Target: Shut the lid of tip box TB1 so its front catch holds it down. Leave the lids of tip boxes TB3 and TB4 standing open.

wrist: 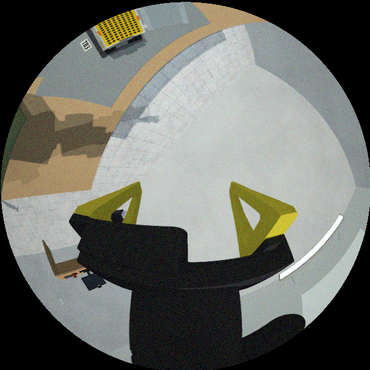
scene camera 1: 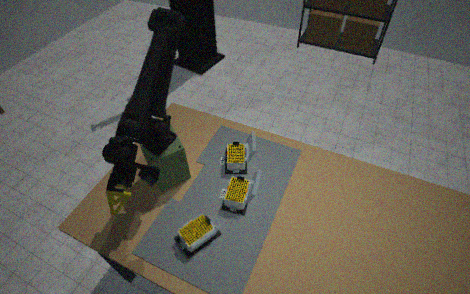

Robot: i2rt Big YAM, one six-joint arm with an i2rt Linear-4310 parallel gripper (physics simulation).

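Places are measured from the arm's base along level axes (x ahead, y right, z down), in metres.
Where they show: gripper, fingertip midpoint: [scene camera 1: 114, 209]; arm's base, origin of the base link: [scene camera 1: 159, 141].
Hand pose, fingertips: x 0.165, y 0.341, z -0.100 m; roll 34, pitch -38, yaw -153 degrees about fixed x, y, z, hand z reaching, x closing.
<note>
Each offset is from my fingertips to the top centre of the thing. Level surfaces: height alone.
Three tip boxes with yellow tip racks are on the grey mat. The tags in the scene view are too small to read surely; the middle box {dz +0.247, dx +0.173, dy -0.408 m} [scene camera 1: 237, 193] seems to be TB1, and the far box {dz +0.247, dx +0.055, dy -0.573 m} [scene camera 1: 236, 156] TB4. Both have clear lids standing up at their right sides. Box TB3 [wrist: 119, 30] shows at the top left of the wrist view, its tag legible and its clear lid open to the right. It seems to be the front, slanted box {dz +0.247, dx +0.143, dy -0.170 m} [scene camera 1: 197, 233]; its lid is hard to make out there. My gripper [scene camera 1: 117, 206] [wrist: 185, 186] is open and empty, above the table's left part, apart from all boxes.
The grey mat {dz +0.322 m} [scene camera 1: 240, 242] [wrist: 65, 75] lies on the wooden table {dz +0.325 m} [scene camera 1: 350, 225]. A green block [scene camera 1: 174, 166] stands left of the mat, beside and partly behind the arm. A dark stand [scene camera 1: 195, 35] and a shelf rack [scene camera 1: 376, 56] are on the floor beyond the table.
</note>
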